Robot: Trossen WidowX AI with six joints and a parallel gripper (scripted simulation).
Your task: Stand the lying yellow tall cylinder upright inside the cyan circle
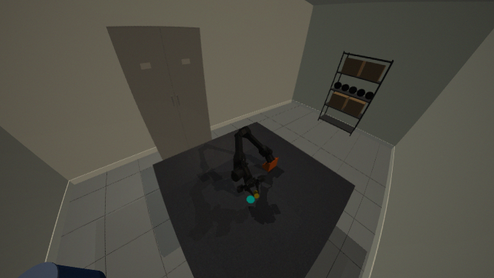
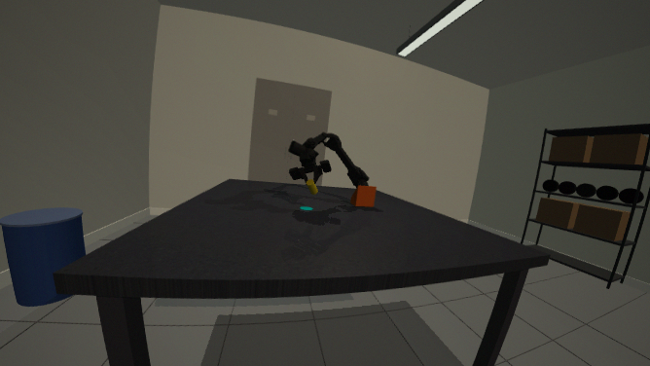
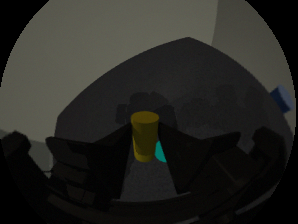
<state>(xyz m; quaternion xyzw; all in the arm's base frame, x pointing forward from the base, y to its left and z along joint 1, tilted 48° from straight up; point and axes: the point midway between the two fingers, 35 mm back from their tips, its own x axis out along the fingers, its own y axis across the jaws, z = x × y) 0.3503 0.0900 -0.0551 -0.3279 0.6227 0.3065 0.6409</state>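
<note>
Right now my gripper tip is 120 mm above the cyan circle and 40 mm to the left of it. From my gripper tip the other things lie so: yellow cylinder (10 mm to the right, 10 mm below, 10 mm behind).
</note>
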